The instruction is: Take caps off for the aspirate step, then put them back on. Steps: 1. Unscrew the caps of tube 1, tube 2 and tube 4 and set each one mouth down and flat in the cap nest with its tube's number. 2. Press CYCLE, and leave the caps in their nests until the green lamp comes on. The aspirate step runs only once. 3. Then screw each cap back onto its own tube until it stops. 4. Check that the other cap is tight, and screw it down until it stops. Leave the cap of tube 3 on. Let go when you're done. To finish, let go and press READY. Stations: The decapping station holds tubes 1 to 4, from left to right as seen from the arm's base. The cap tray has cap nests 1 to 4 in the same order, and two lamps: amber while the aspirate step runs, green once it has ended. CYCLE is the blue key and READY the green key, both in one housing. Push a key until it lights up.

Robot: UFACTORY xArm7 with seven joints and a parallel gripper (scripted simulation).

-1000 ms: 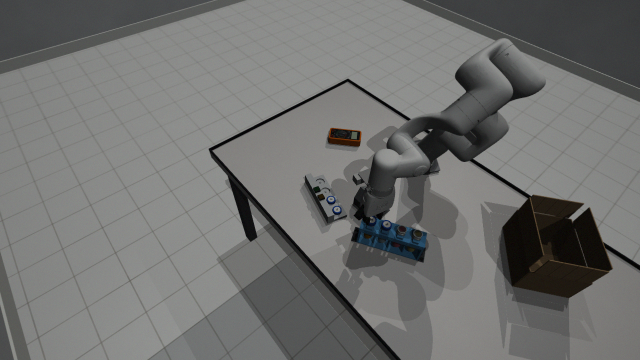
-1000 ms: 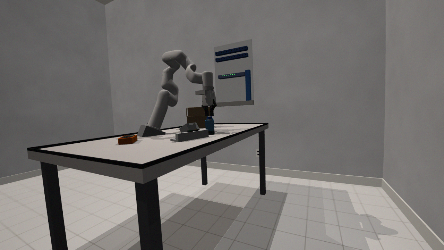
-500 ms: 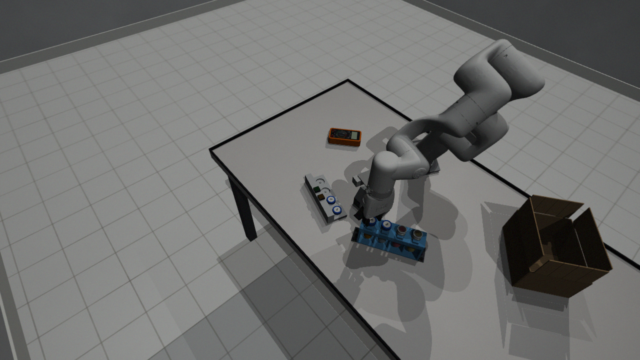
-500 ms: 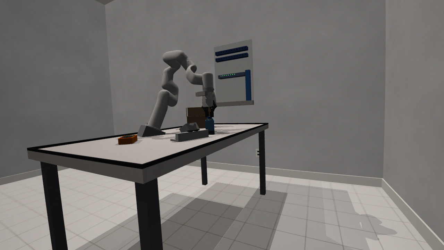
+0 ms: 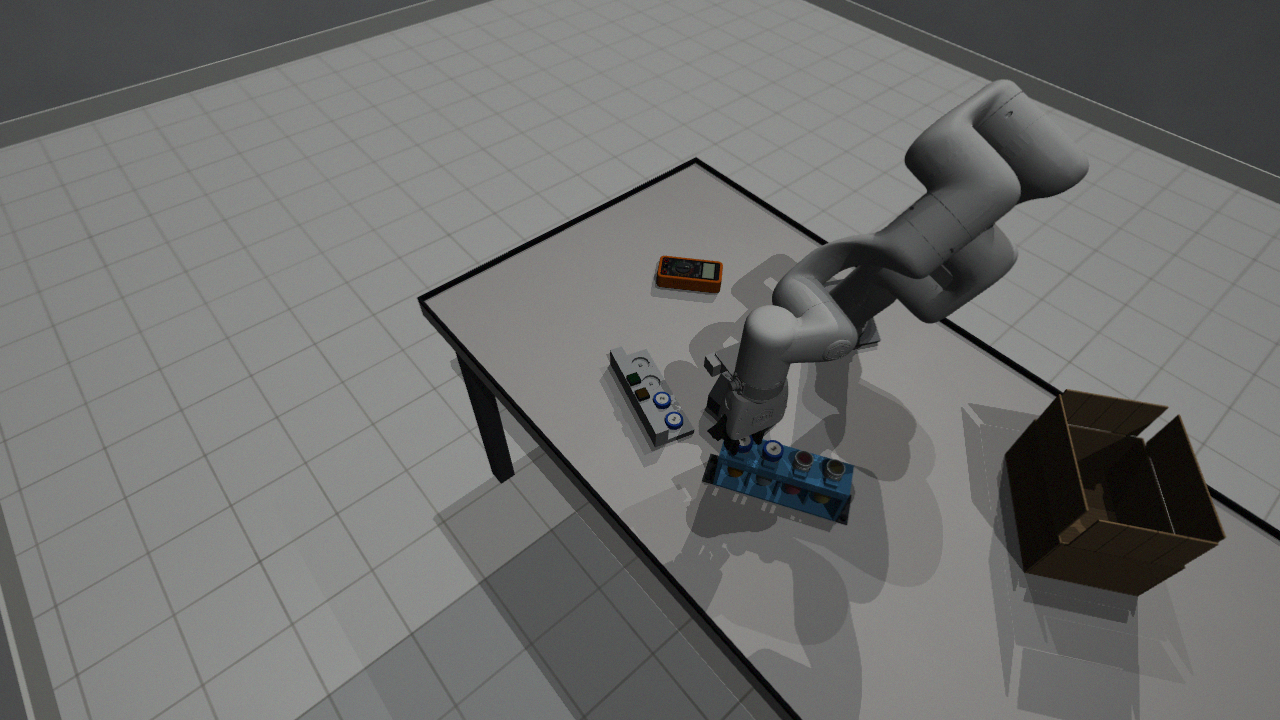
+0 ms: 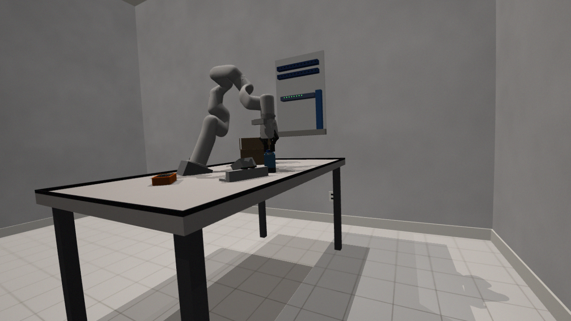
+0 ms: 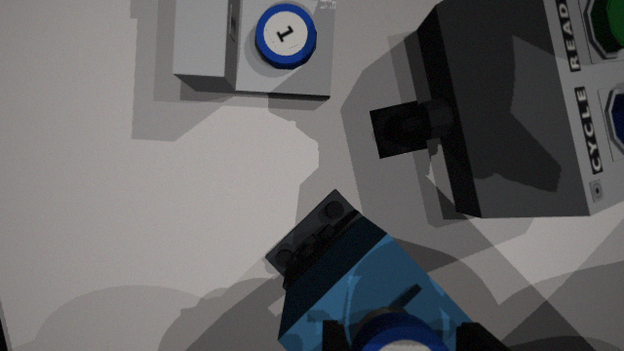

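My hand is 2 cm above the cap 4. From my hand the other things lie so: cap 3: 3 cm behind, 4 cm to the left, 2 cm below; blue key: 12 cm behind, 9 cm to the right, 6 cm below; key housing: 10 cm behind, 11 cm to the right, 8 cm below.
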